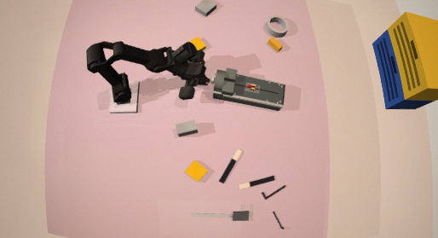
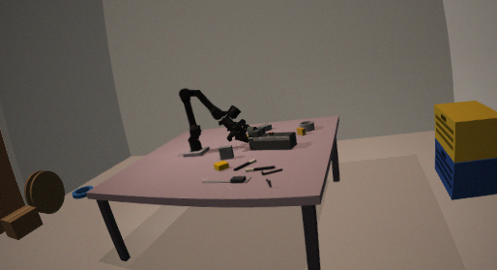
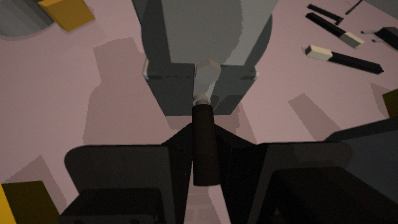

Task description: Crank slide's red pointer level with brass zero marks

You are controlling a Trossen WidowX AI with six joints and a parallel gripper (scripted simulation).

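My gripper tip is now 2 cm past the dark crank handle, 1 cm to the right of it and 2 cm below it. Also, from my gripper tip: orange block: 30 cm ahead, 17 cm to the left, 2 cm below; then red pointer: 15 cm ahead, 4 cm to the right, 5 cm above.
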